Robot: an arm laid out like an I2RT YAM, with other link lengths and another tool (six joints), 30 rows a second.
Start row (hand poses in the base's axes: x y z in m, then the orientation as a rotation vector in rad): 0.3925, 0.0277, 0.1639, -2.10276, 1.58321, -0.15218
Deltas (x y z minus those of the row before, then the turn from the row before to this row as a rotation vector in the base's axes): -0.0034, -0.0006, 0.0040, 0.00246, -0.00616, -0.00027; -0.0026, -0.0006, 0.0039, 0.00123, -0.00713, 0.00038; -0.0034, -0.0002, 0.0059, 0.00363, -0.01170, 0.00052; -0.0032, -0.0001, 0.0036, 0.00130, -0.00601, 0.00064; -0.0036, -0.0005, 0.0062, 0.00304, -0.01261, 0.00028; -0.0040, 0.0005, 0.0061, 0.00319, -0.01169, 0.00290; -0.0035, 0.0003, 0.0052, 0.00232, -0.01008, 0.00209; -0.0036, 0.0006, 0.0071, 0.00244, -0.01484, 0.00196; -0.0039, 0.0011, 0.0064, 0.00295, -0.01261, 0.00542; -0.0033, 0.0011, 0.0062, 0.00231, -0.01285, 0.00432; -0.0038, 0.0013, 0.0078, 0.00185, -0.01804, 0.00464; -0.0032, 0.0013, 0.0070, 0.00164, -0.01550, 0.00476; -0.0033, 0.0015, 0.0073, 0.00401, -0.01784, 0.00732; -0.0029, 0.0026, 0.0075, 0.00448, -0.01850, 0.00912; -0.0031, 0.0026, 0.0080, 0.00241, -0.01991, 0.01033; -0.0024, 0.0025, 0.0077, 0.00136, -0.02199, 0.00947; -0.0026, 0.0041, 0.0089, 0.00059, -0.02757, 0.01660; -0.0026, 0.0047, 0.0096, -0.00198, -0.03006, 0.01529; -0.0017, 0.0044, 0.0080, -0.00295, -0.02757, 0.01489; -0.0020, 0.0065, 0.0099, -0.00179, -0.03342, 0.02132; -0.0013, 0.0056, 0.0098, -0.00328, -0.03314, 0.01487
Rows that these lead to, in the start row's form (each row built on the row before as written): 0.3891, 0.0271, 0.1679, -2.09827, 1.57935, -0.15658; 0.3865, 0.0265, 0.1718, -2.09482, 1.57451, -0.16274; 0.3831, 0.0263, 0.1777, -2.08782, 1.56631, -0.17153; 0.3799, 0.0262, 0.1813, -2.08492, 1.56182, -0.17636; 0.3763, 0.0257, 0.1875, -2.07778, 1.55346, -0.18657; 0.3723, 0.0262, 0.1936, -2.07280, 1.54281, -0.19472; 0.3688, 0.0265, 0.1988, -2.06850, 1.53416, -0.20221; 0.3652, 0.0271, 0.2059, -2.06206, 1.52280, -0.21439; 0.3613, 0.0282, 0.2123, -2.05855, 1.50899, -0.22255; 0.3580, 0.0293, 0.2185, -2.05460, 1.49633, -0.23183; 0.3542, 0.0306, 0.2263, -2.04905, 1.48030, -0.24643; 0.3510, 0.0319, 0.2333, -2.04468, 1.46569, -0.25855; 0.3477, 0.0334, 0.2406, -2.03912, 1.44662, -0.26999; 0.3448, 0.0360, 0.2481, -2.03399, 1.42520, -0.28087; 0.3417, 0.0386, 0.2561, -2.03058, 1.40194, -0.29410; 0.3393, 0.0411, 0.2638, -2.02641, 1.37845, -0.31039; 0.3367, 0.0452, 0.2727, -2.02473, 1.34414, -0.32937; 0.3341, 0.0499, 0.2823, -2.02289, 1.30990, -0.35300; 0.3324, 0.0543, 0.2903, -2.02224, 1.27761, -0.37487; 0.3304, 0.0608, 0.3002, -2.02126, 1.23488, -0.39828; 0.3291, 0.0664, 0.3100, -2.01758, 1.19914, -0.42524
